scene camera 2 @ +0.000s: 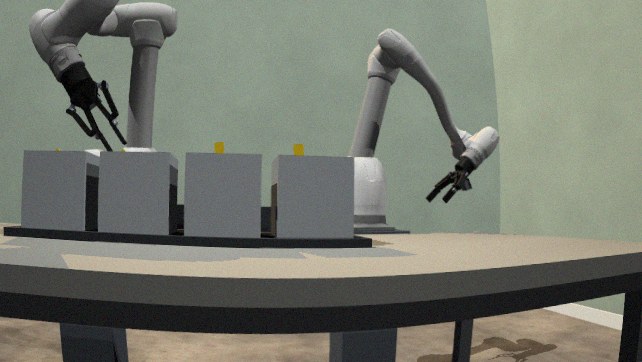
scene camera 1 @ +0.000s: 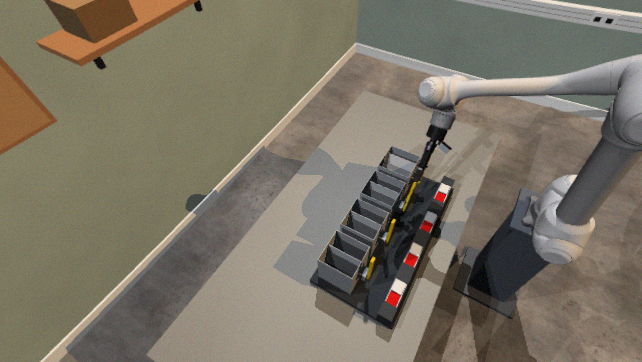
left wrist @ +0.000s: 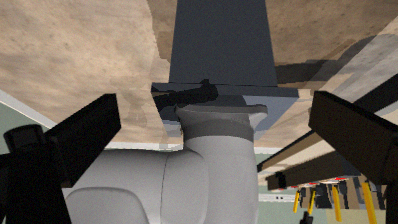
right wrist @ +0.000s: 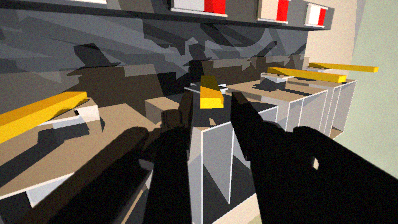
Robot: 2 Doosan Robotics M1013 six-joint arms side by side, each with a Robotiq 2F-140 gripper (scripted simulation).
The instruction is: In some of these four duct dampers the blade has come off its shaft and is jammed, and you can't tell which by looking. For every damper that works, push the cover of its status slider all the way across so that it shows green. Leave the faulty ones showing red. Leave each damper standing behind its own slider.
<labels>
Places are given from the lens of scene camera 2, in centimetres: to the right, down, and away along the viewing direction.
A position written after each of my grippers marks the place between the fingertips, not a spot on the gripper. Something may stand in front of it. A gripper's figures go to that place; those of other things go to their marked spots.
my left gripper (scene camera 2: 435,200): 47, 8, 181
my right gripper (scene camera 2: 118,148): -49, -8, 100
damper (scene camera 2: 59,188): -54, 2, 79
</labels>
